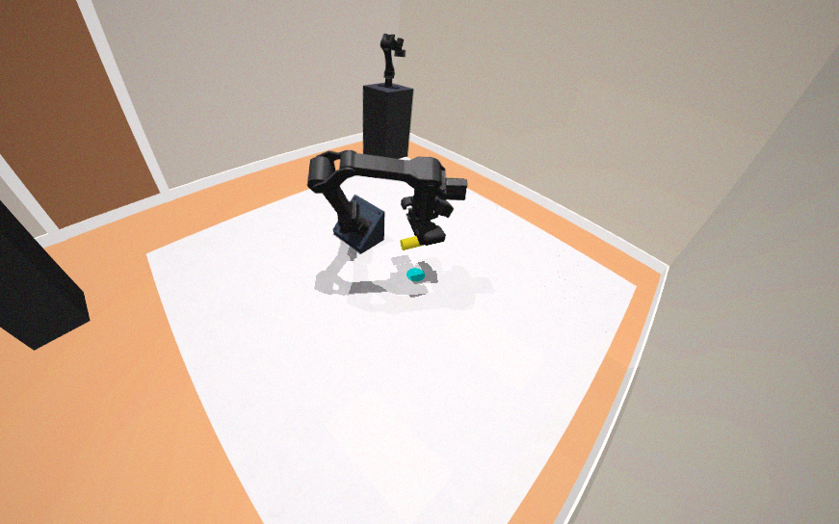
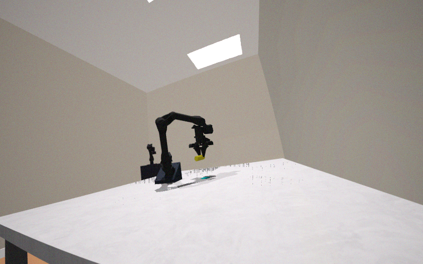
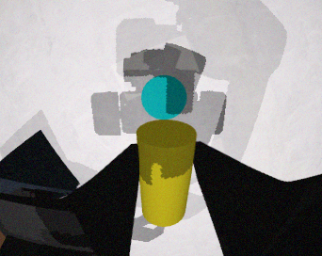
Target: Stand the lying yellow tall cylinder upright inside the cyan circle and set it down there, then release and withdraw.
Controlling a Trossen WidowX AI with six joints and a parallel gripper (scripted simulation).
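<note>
My gripper tip is now 14 cm above the cyan circle. Round my gripper tip: yellow tall cylinder: 1 cm behind, 2 cm to the right.
</note>
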